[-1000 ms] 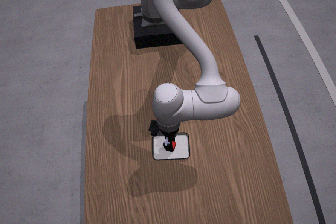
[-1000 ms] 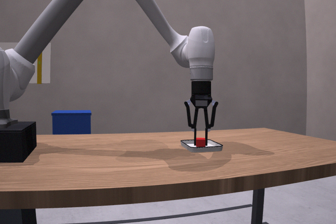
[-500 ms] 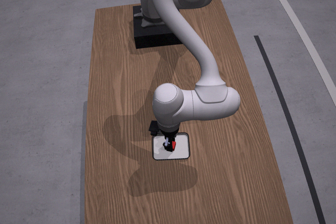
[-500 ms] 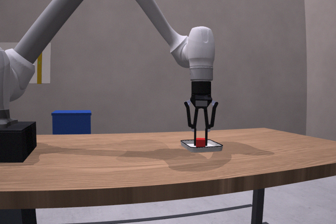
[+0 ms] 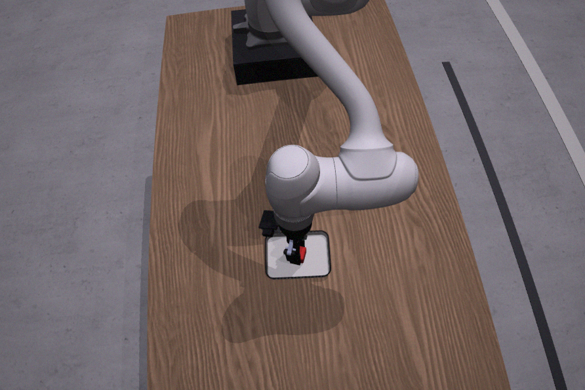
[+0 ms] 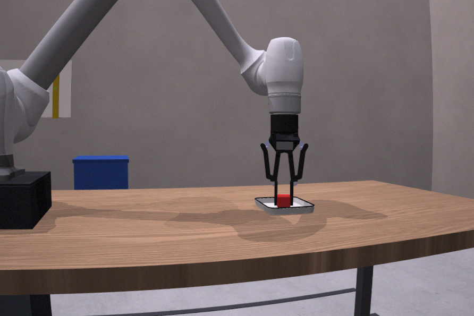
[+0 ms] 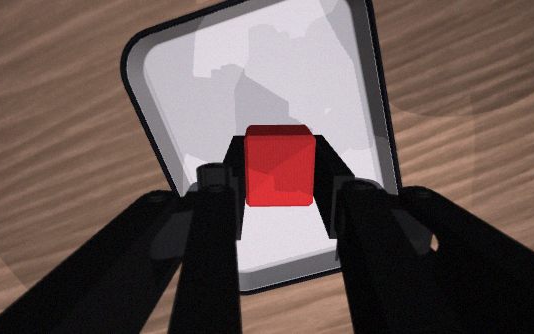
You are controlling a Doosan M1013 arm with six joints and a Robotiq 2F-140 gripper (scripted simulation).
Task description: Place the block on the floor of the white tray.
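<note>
My hand is 20 mm above the red block. Also, from my hand: white tray: 30 mm below.
</note>
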